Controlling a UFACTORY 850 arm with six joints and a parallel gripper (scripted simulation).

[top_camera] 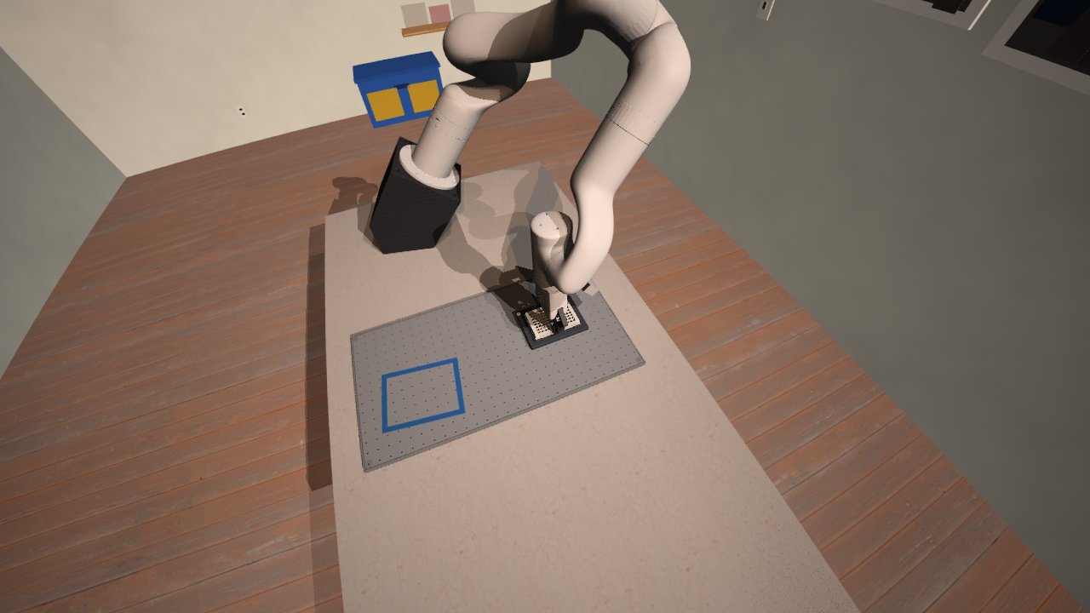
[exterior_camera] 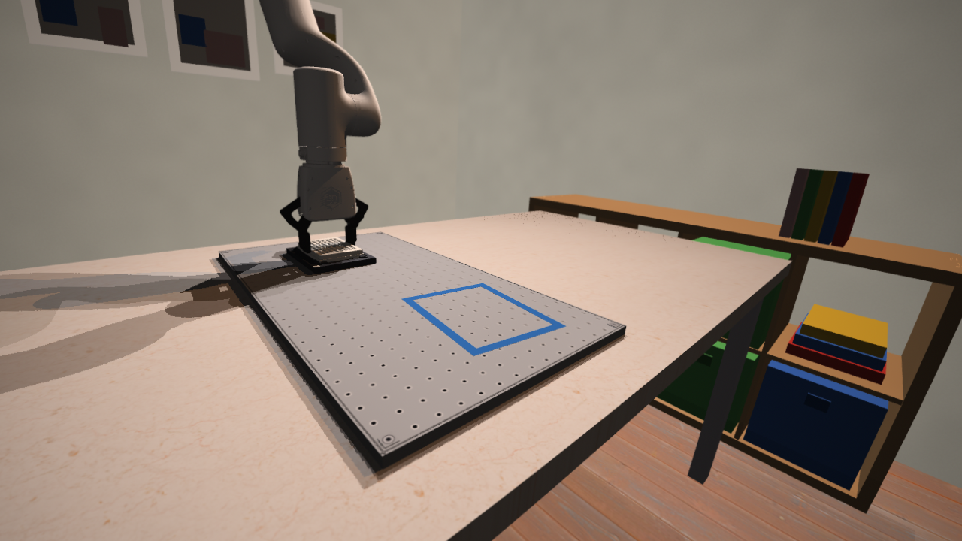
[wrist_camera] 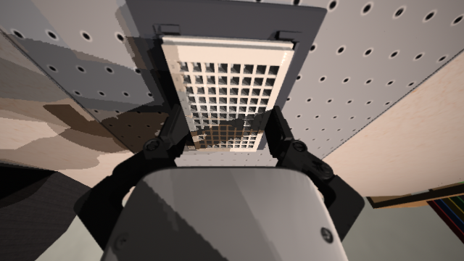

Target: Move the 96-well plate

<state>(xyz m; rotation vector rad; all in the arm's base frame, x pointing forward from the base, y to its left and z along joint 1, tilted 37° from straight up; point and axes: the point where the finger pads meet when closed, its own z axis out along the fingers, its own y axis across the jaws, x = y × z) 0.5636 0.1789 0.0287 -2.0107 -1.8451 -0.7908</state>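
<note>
The black plate nest N1 is 2 cm below my hand. Also, from my hand: white 96-well plate 1 cm below.
</note>
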